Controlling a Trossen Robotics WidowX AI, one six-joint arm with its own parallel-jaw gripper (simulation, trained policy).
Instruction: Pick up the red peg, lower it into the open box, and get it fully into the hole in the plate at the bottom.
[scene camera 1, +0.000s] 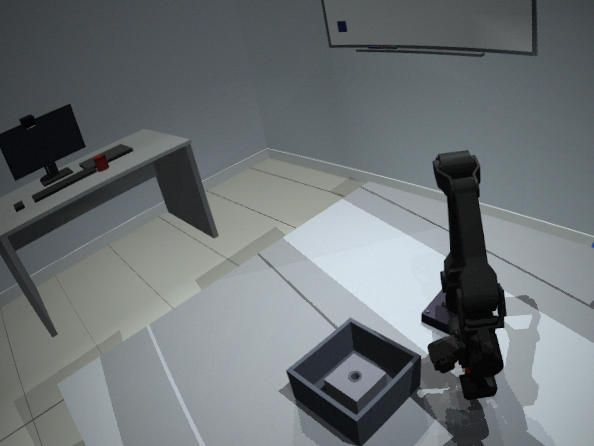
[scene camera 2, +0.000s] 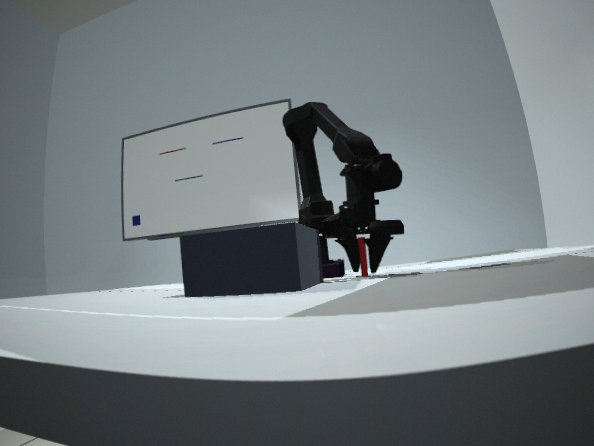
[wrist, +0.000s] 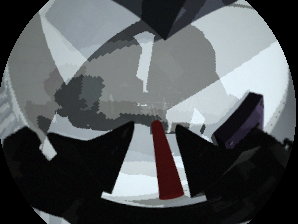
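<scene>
In scene camera 1 I see my gripper (scene camera 1: 466, 378) and a grey plate (scene camera 1: 354, 383). Scene camera 2 shows me my gripper (scene camera 2: 364, 272) and a dark box (scene camera 2: 286, 257), and scene camera 2 does not show the grey plate, hidden by the dark box. In the wrist view I see a red peg (wrist: 169, 183) together with my gripper (wrist: 155, 126), while the grey plate is out of frame in the wrist view.
</scene>
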